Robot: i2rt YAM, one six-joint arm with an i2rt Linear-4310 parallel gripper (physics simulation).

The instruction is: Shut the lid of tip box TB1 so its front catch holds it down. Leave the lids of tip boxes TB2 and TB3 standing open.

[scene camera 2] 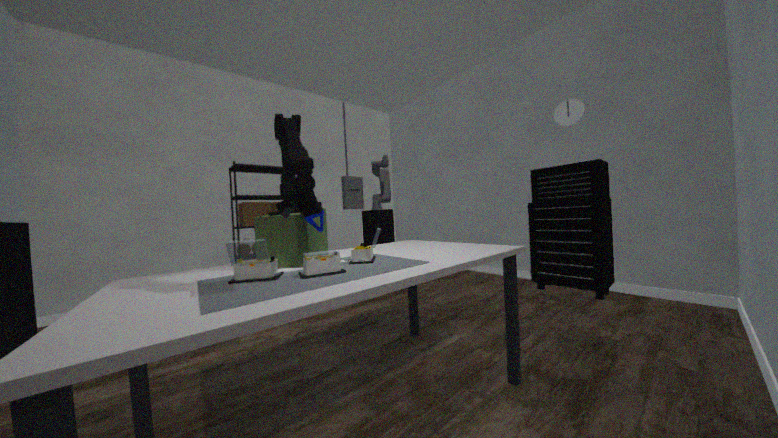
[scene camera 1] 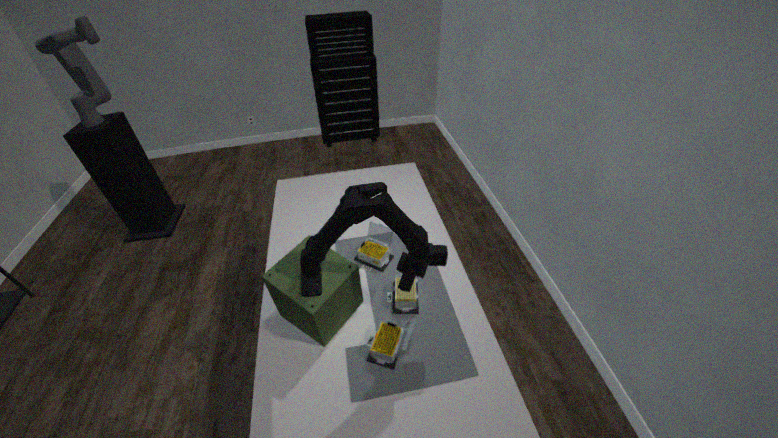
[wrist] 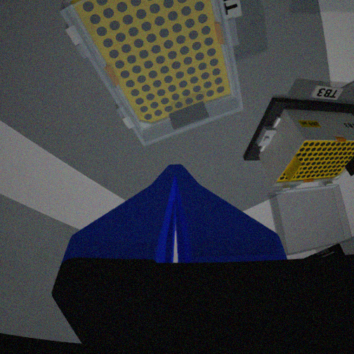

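Seen in the pictures: gripper, fingertip midpoint: (scene camera 2: 321, 231); arm's base, link origin: (scene camera 2: 292, 212) (scene camera 1: 311, 271).
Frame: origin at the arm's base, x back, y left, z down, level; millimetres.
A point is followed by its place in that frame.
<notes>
Tip box TB1 (scene camera 1: 405, 303) @(x -332, y -65, z 195 mm) (scene camera 2: 322, 264) @(x -385, y -20, z 202 mm) (wrist: 165, 60) is the middle box, white with a yellow rack of round holes. Its clear lid lies down over the rack; I cannot tell whether the catch holds. Tip box TB3 (scene camera 1: 373, 253) (scene camera 2: 361, 254) @(x -293, y 200, z 204 mm) (wrist: 292, 142) is the far box; its clear lid (scene camera 2: 376, 237) @(x -337, y 254, z 133 mm) (wrist: 310, 220) stands open. Tip box TB2 (scene camera 1: 386, 341) (scene camera 2: 254, 269) @(x -274, y -221, z 201 mm) is the near box; its clear lid (scene camera 2: 244, 249) @(x -301, y -251, z 126 mm) stands open. My gripper (scene camera 2: 320, 229) @(x -360, y -5, z 86 mm) (wrist: 175, 175) is shut and empty, above TB1, and partly hides it in scene camera 1.
The arm stands on a green block (scene camera 1: 315, 310) @(x -10, y -154, z 15 mm) (scene camera 2: 283, 239) @(x -93, y -71, z 119 mm) beside the grey mat (scene camera 1: 446, 353) @(x -442, y -276, z 242 mm) (scene camera 2: 228, 299) @(x -450, y -316, z 242 mm) that bears the boxes. The mat lies on a long white table (scene camera 1: 293, 206) @(x 156, y 711, z 245 mm) (scene camera 2: 136, 321) @(x -469, y -496, z 245 mm). TB2 and TB3 stand on either side of TB1.
</notes>
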